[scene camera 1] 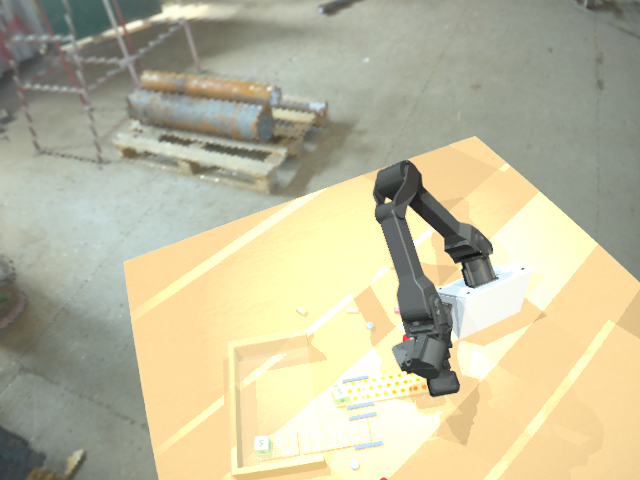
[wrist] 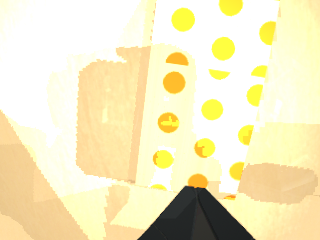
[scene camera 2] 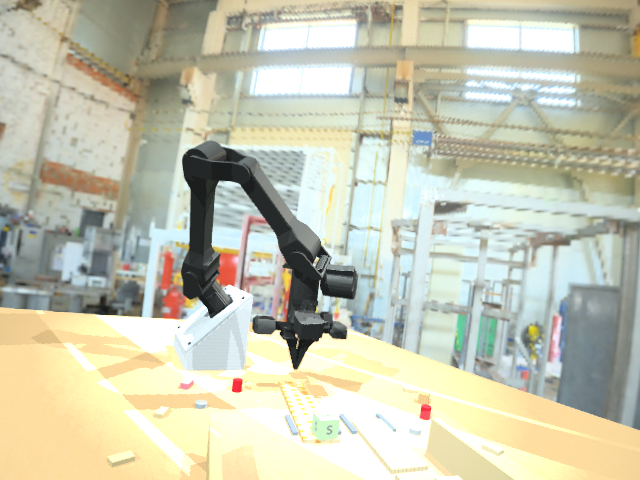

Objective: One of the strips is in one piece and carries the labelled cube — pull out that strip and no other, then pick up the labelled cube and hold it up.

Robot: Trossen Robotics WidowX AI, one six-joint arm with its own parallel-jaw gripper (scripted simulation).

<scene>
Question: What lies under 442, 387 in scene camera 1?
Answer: My gripper.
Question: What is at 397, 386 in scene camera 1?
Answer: A dotted strip.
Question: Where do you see a dotted strip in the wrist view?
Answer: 206, 72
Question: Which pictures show my gripper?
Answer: Scene camera 1, the wrist view and scene camera 2: all of them.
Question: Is my gripper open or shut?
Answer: Shut.
</scene>
